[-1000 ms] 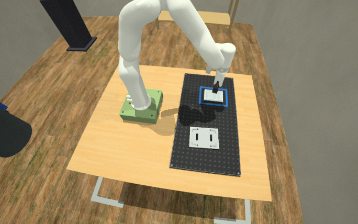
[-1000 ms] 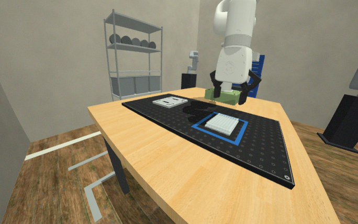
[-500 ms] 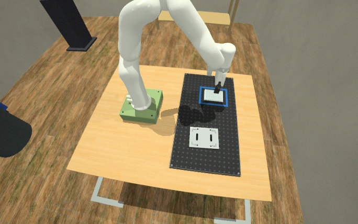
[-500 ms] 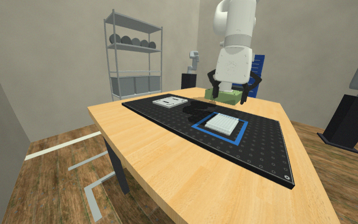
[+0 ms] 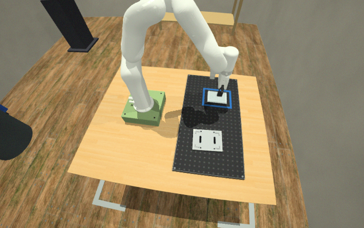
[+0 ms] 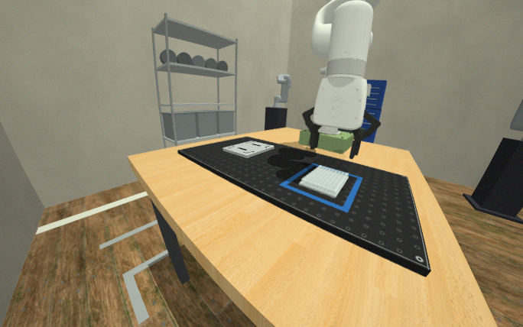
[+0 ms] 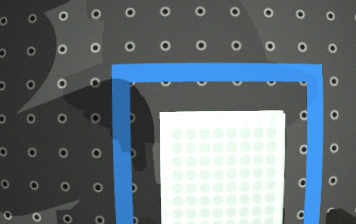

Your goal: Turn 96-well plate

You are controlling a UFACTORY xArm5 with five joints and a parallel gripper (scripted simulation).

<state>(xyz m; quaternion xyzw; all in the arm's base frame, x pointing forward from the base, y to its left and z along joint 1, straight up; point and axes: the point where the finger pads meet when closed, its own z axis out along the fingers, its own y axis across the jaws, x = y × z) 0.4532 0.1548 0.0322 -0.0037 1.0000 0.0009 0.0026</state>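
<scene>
The white 96-well plate is 80 mm below my hand. Round my hand: plate nest N1: 320 mm to the right, 80 mm below, 50 mm behind.
</scene>
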